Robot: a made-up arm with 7 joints. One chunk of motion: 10 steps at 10 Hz.
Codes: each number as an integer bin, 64 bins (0 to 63) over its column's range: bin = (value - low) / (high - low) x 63, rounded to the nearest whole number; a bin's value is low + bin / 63 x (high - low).
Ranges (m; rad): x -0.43..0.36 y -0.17..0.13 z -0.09..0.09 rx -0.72..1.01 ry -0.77..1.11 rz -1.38..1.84
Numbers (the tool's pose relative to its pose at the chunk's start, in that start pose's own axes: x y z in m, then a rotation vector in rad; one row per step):
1: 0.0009 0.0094 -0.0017 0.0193 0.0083 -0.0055
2: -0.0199 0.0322 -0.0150 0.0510 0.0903 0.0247
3: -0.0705 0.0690 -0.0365 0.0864 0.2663 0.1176
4: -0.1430 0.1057 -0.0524 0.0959 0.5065 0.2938
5: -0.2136 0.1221 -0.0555 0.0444 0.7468 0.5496
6: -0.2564 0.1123 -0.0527 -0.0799 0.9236 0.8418
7: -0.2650 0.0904 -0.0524 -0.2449 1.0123 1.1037
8: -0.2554 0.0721 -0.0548 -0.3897 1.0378 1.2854
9: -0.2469 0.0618 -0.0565 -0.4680 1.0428 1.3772
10: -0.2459 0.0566 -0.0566 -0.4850 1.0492 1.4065
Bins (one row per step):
1: 34 38 31 27 26 27
2: 33 42 26 28 29 27
3: 29 50 19 29 35 29
4: 23 58 13 30 43 33
5: 17 61 12 28 51 38
6: 14 59 13 23 57 43
7: 13 55 13 17 60 49
8: 14 51 12 12 61 52
9: 15 49 12 9 61 54
10: 15 48 12 9 61 55

